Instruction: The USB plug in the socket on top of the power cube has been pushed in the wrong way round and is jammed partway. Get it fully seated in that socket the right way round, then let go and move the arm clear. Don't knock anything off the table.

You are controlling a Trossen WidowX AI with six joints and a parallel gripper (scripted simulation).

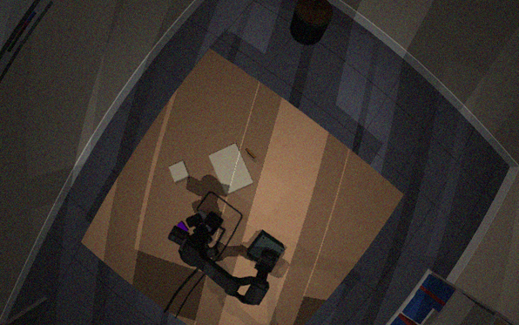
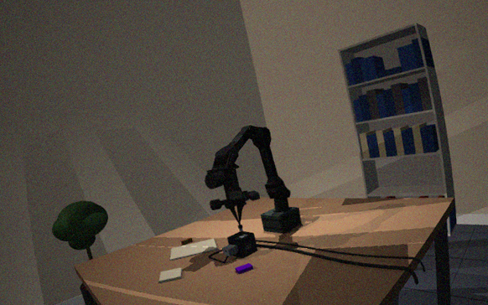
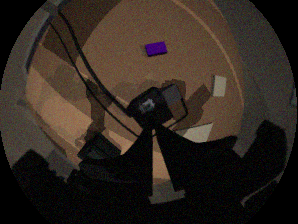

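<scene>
Right now the USB plug is 20 mm below my gripper tip. Round my gripper tip: purple block: 130 mm below, 120 mm ahead, 100 mm to the left; small white pad: 270 mm ahead, 130 mm to the right, 130 mm below; white sheet: 280 mm to the right, 130 mm below, 60 mm ahead.
</scene>
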